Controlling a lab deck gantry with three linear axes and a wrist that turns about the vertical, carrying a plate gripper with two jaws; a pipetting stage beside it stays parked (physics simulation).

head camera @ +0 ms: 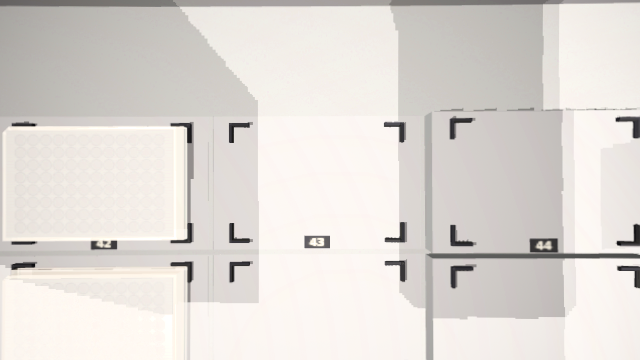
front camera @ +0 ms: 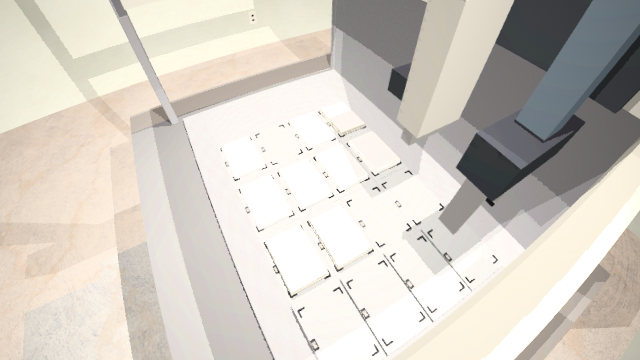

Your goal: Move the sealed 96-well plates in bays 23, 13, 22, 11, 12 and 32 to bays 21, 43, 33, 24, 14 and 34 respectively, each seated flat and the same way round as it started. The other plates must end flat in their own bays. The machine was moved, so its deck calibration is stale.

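Seen in the pictures: gripper, fingertip midpoint: (front camera: 467, 211); robot's base, link origin: (front camera: 222, 149).
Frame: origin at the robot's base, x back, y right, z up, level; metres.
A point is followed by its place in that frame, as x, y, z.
Observation:
White plates sit in bays 11 (front camera: 243, 157) @[-0.074, -0.043, 0.014], 12 (front camera: 266, 201) @[-0.234, -0.043, 0.015], 22 (front camera: 305, 184) @[-0.236, -0.146, 0.014], 13 (front camera: 297, 260) @[-0.398, -0.042, 0.014], 23 (front camera: 341, 236) @[-0.397, -0.148, 0.014] and 32 (front camera: 341, 166) @[-0.231, -0.253, 0.014] (head camera: 90, 325) @[-0.225, -0.261, 0.014]. Target bays 21 (front camera: 280, 145) @[-0.070, -0.152, 0.000], 33 (front camera: 377, 215) @[-0.389, -0.254, 0.000], 43 (front camera: 413, 197) @[-0.394, -0.363, 0.000] (head camera: 317, 182) @[-0.389, -0.363, 0.000], 14 (front camera: 337, 325) @[-0.544, -0.047, 0.014], 24 (front camera: 387, 300) @[-0.555, -0.153, 0.015] and 34 (front camera: 425, 275) @[-0.557, -0.249, 0.014] show bare surface inside black corner marks. My gripper (front camera: 490, 202) hangs high at the right, under a dark box on a blue-grey column; a small black tip shows, and its jaw opening is hidden. No jaws show in the head view.
Other plates sit in bays 31 (front camera: 312, 130) @[-0.074, -0.254, 0.014], 41 (front camera: 342, 118) @[-0.072, -0.359, 0.014] and 42 (front camera: 375, 152) @[-0.235, -0.361, 0.014] (head camera: 90, 182) @[-0.225, -0.364, 0.014]. The plate in 42 looks shifted left of its right-hand marks in the head view. Bay 44 (front camera: 462, 252) @[-0.563, -0.353, 0.015] (head camera: 500, 185) @[-0.522, -0.360, 0.014] shows corner marks. A cream column (front camera: 440, 70) @[-0.417, -0.243, 0.386] hangs beside my gripper.

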